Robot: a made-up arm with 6 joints. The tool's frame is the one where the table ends. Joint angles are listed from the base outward.
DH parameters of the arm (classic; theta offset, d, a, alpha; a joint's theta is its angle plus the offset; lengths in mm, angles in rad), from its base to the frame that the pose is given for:
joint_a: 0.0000 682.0 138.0 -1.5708
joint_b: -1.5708 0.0 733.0 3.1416
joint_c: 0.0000 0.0 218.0 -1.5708
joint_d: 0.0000 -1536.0 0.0 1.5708
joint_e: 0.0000 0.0 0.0 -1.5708
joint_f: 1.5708 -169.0 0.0 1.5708
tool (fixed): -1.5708 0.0 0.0 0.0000
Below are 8 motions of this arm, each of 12 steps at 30 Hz.
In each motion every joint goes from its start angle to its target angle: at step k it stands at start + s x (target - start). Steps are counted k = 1, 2, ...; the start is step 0. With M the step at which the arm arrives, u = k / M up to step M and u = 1 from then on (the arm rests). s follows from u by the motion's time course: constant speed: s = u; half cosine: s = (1 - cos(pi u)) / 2; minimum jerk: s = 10 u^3 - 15 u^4 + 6 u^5.
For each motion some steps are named. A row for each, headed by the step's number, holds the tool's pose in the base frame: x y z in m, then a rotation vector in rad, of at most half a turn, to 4 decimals.
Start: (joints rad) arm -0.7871 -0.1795 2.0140 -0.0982 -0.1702 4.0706
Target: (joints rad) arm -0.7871 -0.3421 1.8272 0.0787 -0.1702 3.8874
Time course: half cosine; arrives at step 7
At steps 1, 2, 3, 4, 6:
1: -0.8058 0.8122 2.6760 0.7639 -1.2037 1.5301
2: -0.8147 0.8201 2.6766 0.7694 -1.2069 1.5299
3: -0.8274 0.8314 2.6768 0.7771 -1.2116 1.5296
4: -0.8414 0.8439 2.6760 0.7855 -1.2169 1.5295
6: -0.8624 0.8625 2.6730 0.7977 -1.2249 1.5297

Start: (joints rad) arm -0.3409 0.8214 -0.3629 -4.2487 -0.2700 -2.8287
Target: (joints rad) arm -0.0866 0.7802 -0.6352 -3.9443 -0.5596 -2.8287
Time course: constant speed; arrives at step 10
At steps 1, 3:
1: 1.4141 -0.5076 -0.3172 0.6806 0.8308 -0.8974
3: 1.3705 -0.4233 -0.3442 0.5714 0.8569 -0.8506

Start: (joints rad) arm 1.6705 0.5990 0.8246 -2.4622 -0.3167 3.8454
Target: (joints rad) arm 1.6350 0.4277 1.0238 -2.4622 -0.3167 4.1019
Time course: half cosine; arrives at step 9
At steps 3, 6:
3: -0.2194 2.0439 2.0813 -0.5500 -1.5571 1.0539
6: -0.1667 1.8241 2.3807 -0.5166 -1.6762 0.7869

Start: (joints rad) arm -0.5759 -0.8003 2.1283 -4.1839 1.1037 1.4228
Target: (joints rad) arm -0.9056 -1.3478 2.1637 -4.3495 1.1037 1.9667
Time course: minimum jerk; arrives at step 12
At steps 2, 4, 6, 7, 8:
2: -1.5983 1.2217 1.3503 0.4464 -0.4075 1.3954
4: -1.5676 1.3459 1.1289 0.2426 -0.4752 1.3484
6: -1.4590 1.5187 0.7525 -0.0988 -0.5651 1.2592
7: -1.3758 1.5882 0.5525 -0.2801 -0.6010 1.2081
8: -1.2889 1.6351 0.3752 -0.4421 -0.6259 1.1610

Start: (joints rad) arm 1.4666 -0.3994 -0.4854 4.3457 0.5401 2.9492
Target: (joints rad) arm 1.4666 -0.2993 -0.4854 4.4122 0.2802 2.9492
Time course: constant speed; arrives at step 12
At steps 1, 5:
1: 0.2393 1.5351 1.3887 -1.1354 -0.3210 1.0010
5: 0.2309 1.5663 1.3463 -1.1407 -0.3787 1.0687

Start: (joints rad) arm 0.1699 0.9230 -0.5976 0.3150 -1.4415 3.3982
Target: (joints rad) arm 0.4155 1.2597 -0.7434 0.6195 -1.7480 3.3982
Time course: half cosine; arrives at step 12
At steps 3, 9, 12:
3: 0.7680 0.0999 -0.4562 -0.0150 0.3626 -2.5477
9: 0.3688 0.0490 -0.5027 -0.7332 0.2453 -2.1439
12: 0.2949 0.0245 -0.4959 -0.8611 0.2107 -2.0407

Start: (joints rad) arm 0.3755 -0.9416 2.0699 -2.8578 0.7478 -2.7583
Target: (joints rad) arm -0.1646 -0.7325 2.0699 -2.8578 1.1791 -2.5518
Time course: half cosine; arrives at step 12
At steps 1, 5, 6, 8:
1: -1.9599 -0.7866 1.2307 0.2845 -2.0649 -0.5412
5: -2.0050 -0.3931 1.4077 -0.0069 -1.8743 -0.6491
6: -1.9985 -0.2506 1.4699 -0.1063 -1.7957 -0.6936
8: -1.9526 0.0162 1.5857 -0.2856 -1.6310 -0.7849

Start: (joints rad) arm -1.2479 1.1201 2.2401 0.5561 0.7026 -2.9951
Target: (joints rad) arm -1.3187 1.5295 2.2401 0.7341 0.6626 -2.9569
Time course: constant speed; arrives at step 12
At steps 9, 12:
9: 0.5424 -1.7100 2.2043 1.0657 -1.0330 0.5858
12: 0.5521 -1.8643 2.0248 1.1232 -1.0488 0.4584

